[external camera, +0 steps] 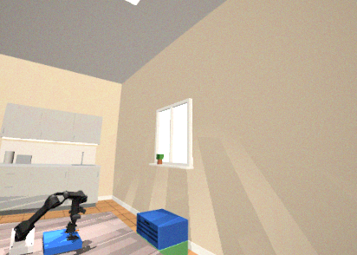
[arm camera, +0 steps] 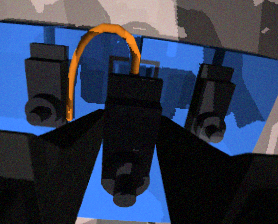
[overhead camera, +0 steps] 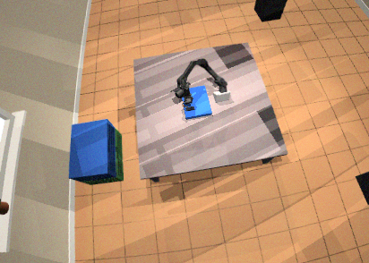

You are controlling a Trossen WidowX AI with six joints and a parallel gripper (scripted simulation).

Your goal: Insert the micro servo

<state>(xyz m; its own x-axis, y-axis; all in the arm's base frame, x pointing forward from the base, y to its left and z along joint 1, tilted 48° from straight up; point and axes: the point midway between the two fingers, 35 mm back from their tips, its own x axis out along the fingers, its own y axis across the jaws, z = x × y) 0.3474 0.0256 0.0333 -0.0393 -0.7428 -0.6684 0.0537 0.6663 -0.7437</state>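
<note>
The blue deck lies 12 cm behind my gripper tip, 1 cm to the left of it and 10 cm below it.
</note>
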